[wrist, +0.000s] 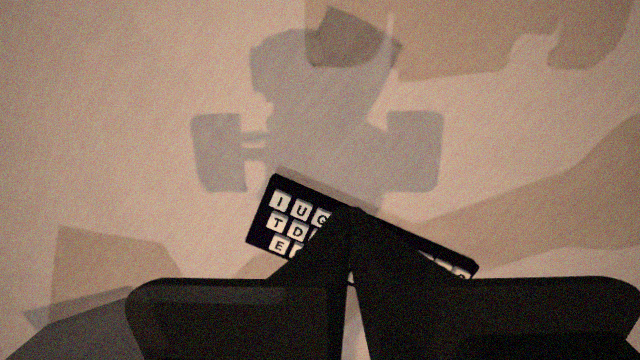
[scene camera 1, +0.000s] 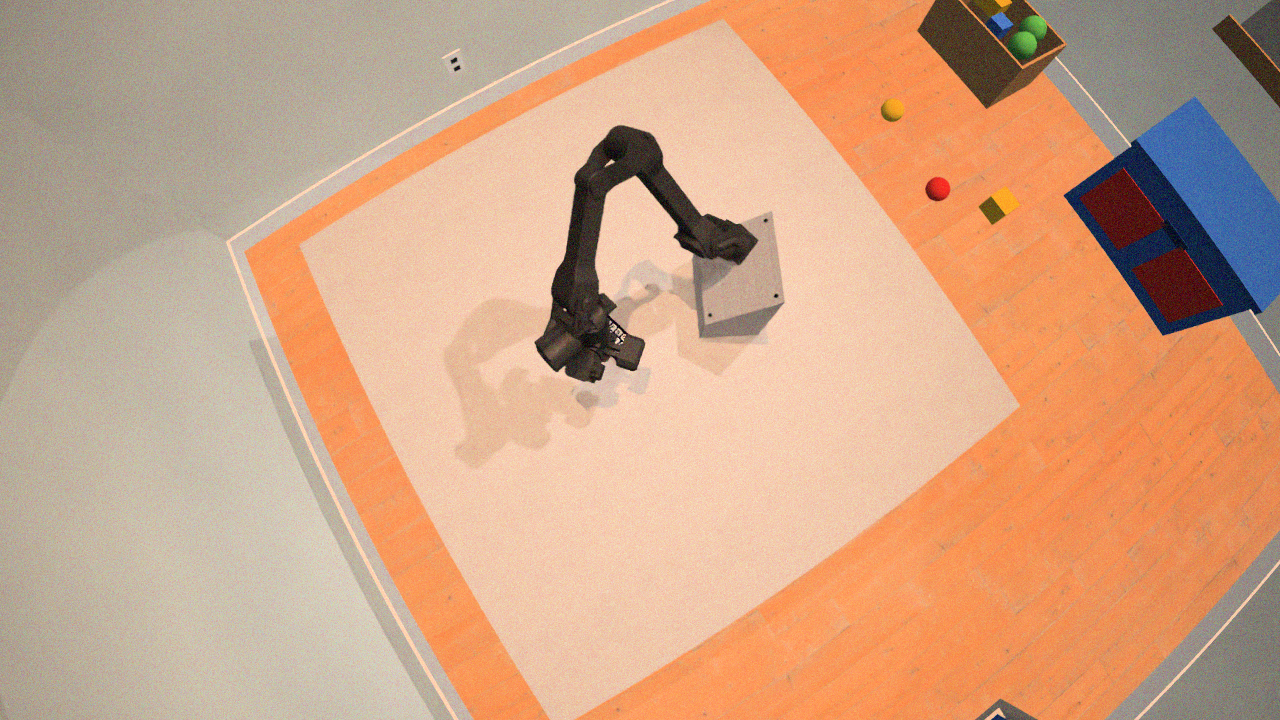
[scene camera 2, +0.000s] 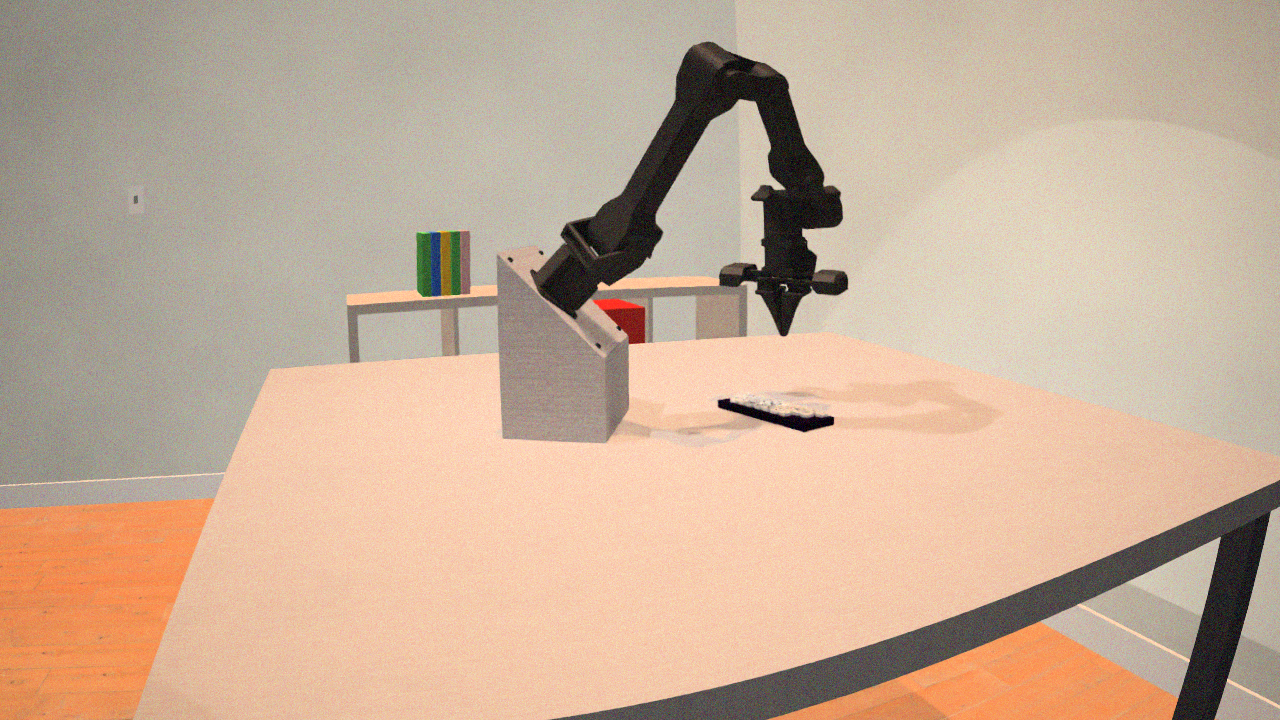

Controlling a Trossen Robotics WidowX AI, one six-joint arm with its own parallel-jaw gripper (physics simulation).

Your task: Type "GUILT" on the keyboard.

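Places are measured from the arm's base along level axes (x ahead, y left, z up), in metres.
Pixels of known places: gripper, fingertip midpoint: (wrist: 347, 217) (scene camera 2: 783, 335); arm's base at its link origin: (scene camera 1: 739, 244) (scene camera 2: 552, 294).
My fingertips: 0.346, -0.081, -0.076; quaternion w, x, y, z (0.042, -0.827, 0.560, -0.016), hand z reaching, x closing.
Ahead of a thing's pixels: the offset from my fingertips to its top centre, as dx, dy, dz. Level surfaces: height alone.
A small black keyboard @(-0.064, -0.044, -0.086) (scene camera 1: 616, 333) (scene camera 2: 776, 410) (wrist: 260, 230) with white letter keys lies flat on the table. In the wrist view the I key @(-0.043, +0.032, -0.086) (wrist: 280, 200), U key @(-0.044, +0.015, -0.086) (wrist: 301, 210) and T key @(-0.060, +0.028, -0.086) (wrist: 277, 222) show at its left end. The G key @(-0.045, -0.002, -0.086) (wrist: 321, 218) is partly covered by a finger. The L key is hidden behind the fingers. My gripper (scene camera 2: 784, 332) (wrist: 347, 217) is shut and empty, pointing down. Its tips hang above the keyboard, clear of the keys. In scene camera 1 the arm covers much of the keyboard, and the fingertips are hard to make out.
The arm's grey pedestal (scene camera 1: 738, 282) (scene camera 2: 554, 376) stands on the table @(dz -0.104) (scene camera 1: 716, 492) (scene camera 2: 537, 537), beside the keyboard. A low shelf (scene camera 2: 398, 298) with books (scene camera 2: 443, 263) stands behind the table. A red ball (scene camera 1: 937, 188), a yellow ball (scene camera 1: 892, 110) and a blue bin (scene camera 1: 1208, 197) are off the table.
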